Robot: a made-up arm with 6 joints. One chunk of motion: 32 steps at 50 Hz.
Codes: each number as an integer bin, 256 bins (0 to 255) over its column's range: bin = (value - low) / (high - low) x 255, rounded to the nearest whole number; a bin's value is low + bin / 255 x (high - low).
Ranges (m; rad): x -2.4..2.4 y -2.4..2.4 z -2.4..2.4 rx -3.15..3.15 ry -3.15..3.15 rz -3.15..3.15
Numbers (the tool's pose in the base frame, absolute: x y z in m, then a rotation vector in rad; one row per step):
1: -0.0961 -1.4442 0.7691 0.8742 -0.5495 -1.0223
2: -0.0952 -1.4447 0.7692 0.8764 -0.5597 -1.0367
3: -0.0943 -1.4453 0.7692 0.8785 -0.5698 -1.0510
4: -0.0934 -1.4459 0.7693 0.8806 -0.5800 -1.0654
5: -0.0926 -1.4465 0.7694 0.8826 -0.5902 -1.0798
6: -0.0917 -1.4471 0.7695 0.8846 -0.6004 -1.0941
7: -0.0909 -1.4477 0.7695 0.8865 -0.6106 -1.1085
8: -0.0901 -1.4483 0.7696 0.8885 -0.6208 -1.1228
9: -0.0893 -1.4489 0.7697 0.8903 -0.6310 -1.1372
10: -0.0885 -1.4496 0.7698 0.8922 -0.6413 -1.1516
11: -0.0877 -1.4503 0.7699 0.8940 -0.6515 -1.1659
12: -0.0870 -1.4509 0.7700 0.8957 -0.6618 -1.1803
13: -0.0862 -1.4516 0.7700 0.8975 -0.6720 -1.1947
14: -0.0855 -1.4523 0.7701 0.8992 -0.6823 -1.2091
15: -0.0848 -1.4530 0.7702 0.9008 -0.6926 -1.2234
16: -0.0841 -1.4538 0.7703 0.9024 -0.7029 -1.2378
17: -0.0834 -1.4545 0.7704 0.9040 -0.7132 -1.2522
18: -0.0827 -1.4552 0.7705 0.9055 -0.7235 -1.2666
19: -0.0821 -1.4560 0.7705 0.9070 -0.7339 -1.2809
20: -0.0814 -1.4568 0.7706 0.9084 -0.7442 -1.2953
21: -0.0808 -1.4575 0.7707 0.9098 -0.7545 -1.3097
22: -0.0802 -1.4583 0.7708 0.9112 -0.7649 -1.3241
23: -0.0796 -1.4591 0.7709 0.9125 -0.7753 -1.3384
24: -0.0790 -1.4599 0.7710 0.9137 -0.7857 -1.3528
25: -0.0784 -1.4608 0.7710 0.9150 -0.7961 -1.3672
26: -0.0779 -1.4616 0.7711 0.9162 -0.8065 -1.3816
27: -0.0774 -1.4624 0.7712 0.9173 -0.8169 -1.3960
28: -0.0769 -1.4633 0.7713 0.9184 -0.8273 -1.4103
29: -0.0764 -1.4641 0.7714 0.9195 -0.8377 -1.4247
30: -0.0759 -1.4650 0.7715 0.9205 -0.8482 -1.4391
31: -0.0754 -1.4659 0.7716 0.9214 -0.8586 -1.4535
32: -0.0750 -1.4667 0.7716 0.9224 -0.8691 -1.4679
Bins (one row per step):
1: 122 51 168 163 105 86
2: 122 51 168 163 105 86
3: 122 51 168 163 104 85
4: 123 51 168 163 104 84
5: 123 51 168 163 104 84
6: 123 51 168 163 103 83
7: 123 51 168 163 103 83
8: 123 51 168 163 102 82
9: 123 51 168 164 102 81
10: 123 50 168 164 102 81
11: 123 50 168 164 101 80
12: 123 50 168 164 101 80
13: 123 50 168 164 100 79
14: 123 50 168 164 100 79
15: 123 50 168 164 99 78
16: 123 50 168 164 99 77
17: 123 50 168 164 99 77
18: 123 50 168 164 98 76
19: 123 50 168 164 98 76
20: 123 50 168 164 97 75
21: 123 50 168 164 97 74
22: 123 50 168 164 97 74
23: 123 50 168 164 96 73
24: 123 50 168 164 96 73
25: 123 50 168 165 95 72
26: 123 50 168 165 95 72
27: 123 50 168 165 94 71
28: 123 50 168 165 94 70
29: 123 50 168 165 94 70
30: 123 50 168 165 93 69
31: 123 50 168 165 93 69
32: 124 50 168 165 92 68

